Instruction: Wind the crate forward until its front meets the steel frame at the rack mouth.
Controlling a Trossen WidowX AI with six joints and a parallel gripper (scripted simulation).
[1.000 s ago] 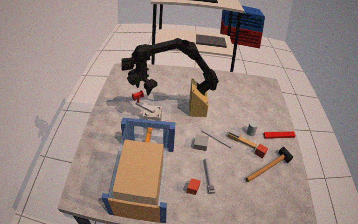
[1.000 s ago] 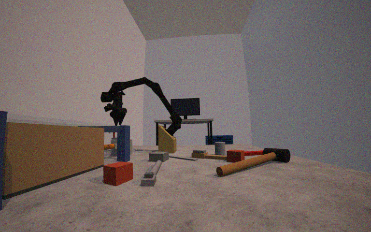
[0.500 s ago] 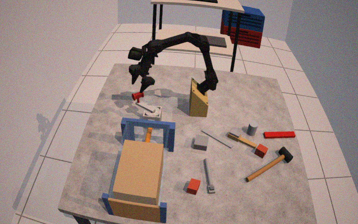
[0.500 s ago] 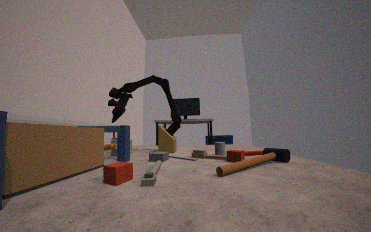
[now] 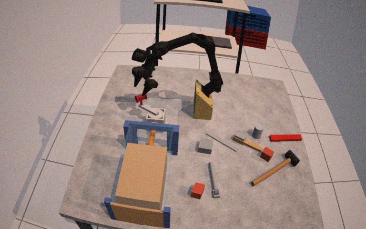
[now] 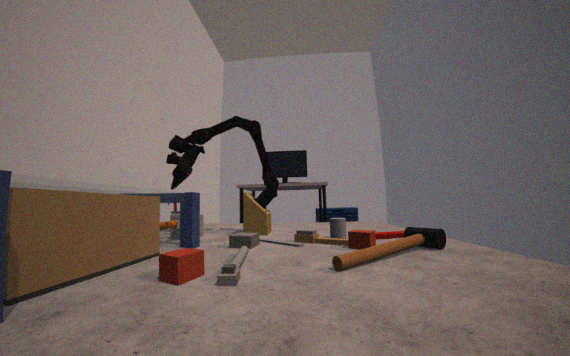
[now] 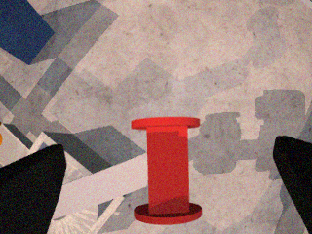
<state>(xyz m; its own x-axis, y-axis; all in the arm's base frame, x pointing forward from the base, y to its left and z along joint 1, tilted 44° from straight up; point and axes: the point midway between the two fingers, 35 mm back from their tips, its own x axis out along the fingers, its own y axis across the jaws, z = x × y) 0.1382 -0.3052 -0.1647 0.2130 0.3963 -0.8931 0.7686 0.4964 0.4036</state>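
Right now my gripper tip is 6 cm above the red knob, 1 cm to the right of it and 1 cm past it. From my gripper tip the other things lie so: grey winch: 16 cm below, 9 cm to the left, 3 cm ahead; then grey crank arm: 9 cm below, 4 cm to the left, 1 cm ahead; then blue frame: 20 cm ahead, 10 cm to the left, 9 cm below.
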